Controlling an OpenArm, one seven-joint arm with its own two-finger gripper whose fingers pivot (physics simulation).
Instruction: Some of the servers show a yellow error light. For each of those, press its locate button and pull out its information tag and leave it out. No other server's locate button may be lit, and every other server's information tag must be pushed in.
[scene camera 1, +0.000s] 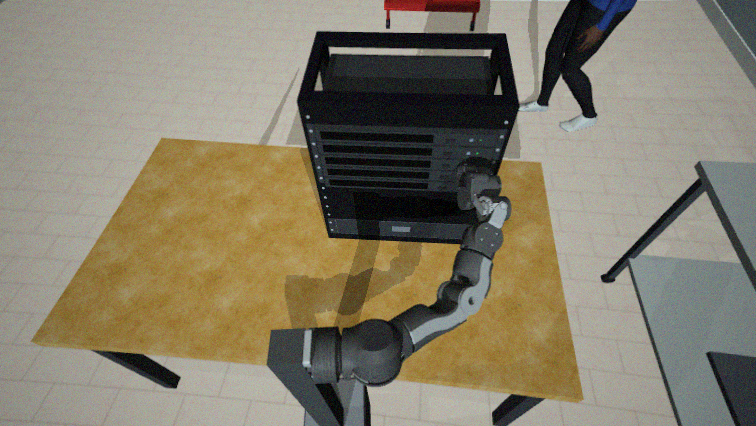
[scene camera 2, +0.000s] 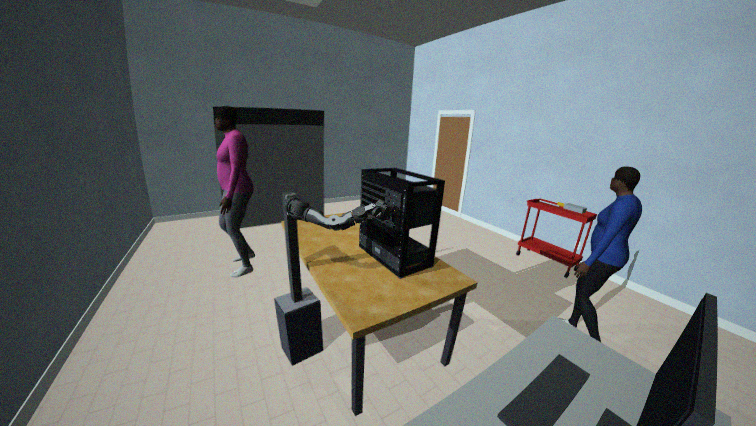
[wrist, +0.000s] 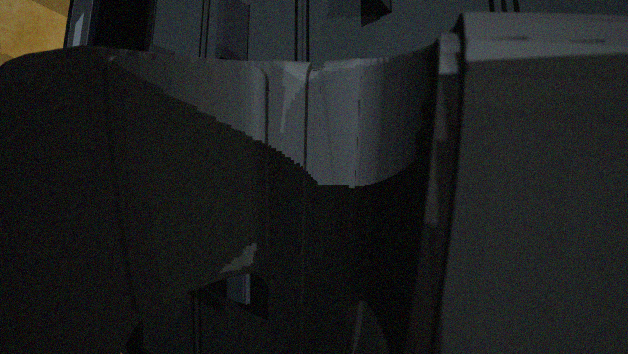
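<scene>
The black rack (scene camera 1: 402, 110) (scene camera 2: 434, 235) holds several flat servers. In scene camera 1, the top server (scene camera 1: 376, 138) and the second server (scene camera 1: 376, 151) each show a pale locate button and a green light. My gripper (scene camera 1: 475, 165) (scene camera 2: 390, 213) (wrist: 331, 217) is shut with nothing seen between its fingers, close in front of the right part of the lower servers. It hides their lights and most buttons. In the wrist view a small grey-blue button (wrist: 238, 289) shows through a gap below the fingers, and dark tag blocks (wrist: 233, 30) (wrist: 375, 11) show above. No yellow light shows. How far the tags stick out is unclear.
The rack stands on the yellow-brown table (scene camera 1: 211, 238) (scene camera 2: 391, 301). A grey desk (scene camera 2: 476, 391) with a monitor (scene camera 2: 682, 359) is to the right. A red cart (scene camera 2: 560, 209) and a person in blue (scene camera 2: 616, 227) are behind the rack; a person in pink (scene camera 2: 232, 164) walks at the left.
</scene>
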